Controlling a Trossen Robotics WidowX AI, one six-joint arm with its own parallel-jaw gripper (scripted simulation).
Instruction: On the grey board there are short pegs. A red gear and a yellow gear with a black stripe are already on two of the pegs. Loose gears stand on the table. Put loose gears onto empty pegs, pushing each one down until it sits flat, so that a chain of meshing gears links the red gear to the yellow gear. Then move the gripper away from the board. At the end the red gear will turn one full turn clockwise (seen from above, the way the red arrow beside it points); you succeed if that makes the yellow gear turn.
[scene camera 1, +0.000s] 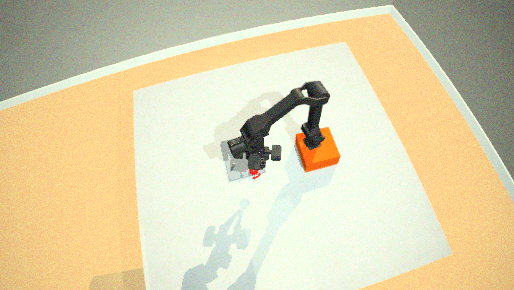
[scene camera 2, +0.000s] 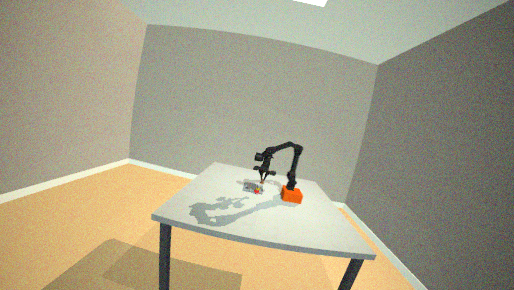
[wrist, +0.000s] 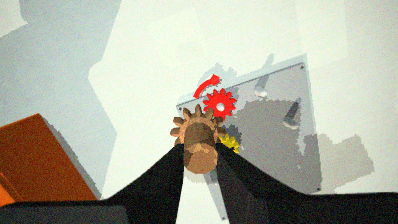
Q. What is my gripper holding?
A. A brown gear.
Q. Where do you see my gripper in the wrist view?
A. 199, 150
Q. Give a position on a brown gear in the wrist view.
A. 199, 133
